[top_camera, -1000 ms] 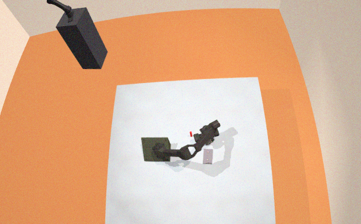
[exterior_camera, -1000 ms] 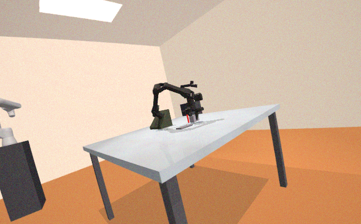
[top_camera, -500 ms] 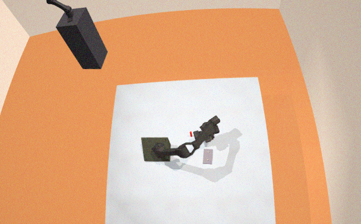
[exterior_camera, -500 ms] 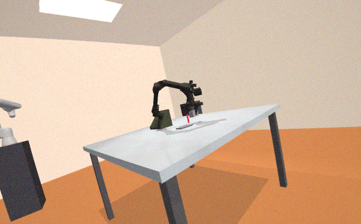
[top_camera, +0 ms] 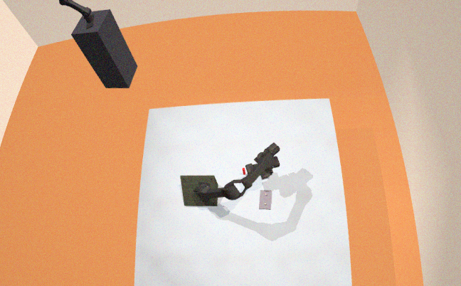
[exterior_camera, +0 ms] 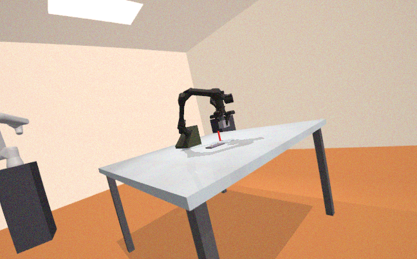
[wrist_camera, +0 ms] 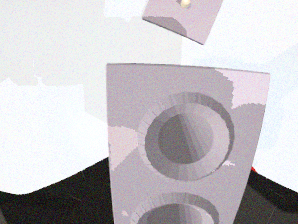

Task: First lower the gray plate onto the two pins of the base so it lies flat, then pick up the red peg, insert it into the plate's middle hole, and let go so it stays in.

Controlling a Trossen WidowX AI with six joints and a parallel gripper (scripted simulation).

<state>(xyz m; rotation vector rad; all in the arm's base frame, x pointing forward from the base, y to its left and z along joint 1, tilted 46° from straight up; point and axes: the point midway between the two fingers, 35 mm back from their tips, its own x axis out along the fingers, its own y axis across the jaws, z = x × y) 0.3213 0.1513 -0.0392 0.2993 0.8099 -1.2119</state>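
Right now the base is 30 mm ahead of my gripper tip, 140 mm to the right of it and 100 mm below it. The rest, counted from my gripper tip: gray plate (30 mm above); then red peg (120 mm behind, 20 mm to the left, 70 mm below).
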